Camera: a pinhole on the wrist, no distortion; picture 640 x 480 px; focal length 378.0 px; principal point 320.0 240.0 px. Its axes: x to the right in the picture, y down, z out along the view. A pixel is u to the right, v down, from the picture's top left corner.
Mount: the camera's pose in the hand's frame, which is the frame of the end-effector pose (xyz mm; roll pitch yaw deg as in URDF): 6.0 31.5 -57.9 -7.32 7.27 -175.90
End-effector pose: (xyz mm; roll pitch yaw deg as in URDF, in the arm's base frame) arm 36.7 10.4 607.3 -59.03 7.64 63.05
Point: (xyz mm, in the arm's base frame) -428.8 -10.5 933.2
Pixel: 454 226
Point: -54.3 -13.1 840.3
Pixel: 436 447
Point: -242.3 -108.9 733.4
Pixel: 594 184
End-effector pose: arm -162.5 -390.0 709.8 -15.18 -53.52 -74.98
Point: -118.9 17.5 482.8
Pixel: outside the picture
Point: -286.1 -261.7 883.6
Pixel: 235 440
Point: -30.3 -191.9 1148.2
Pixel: 48 172
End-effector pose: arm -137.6 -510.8 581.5 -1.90 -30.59 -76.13
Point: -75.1 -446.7 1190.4
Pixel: 93 186
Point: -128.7 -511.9 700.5
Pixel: 135 267
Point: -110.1 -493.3 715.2
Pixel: 154 210
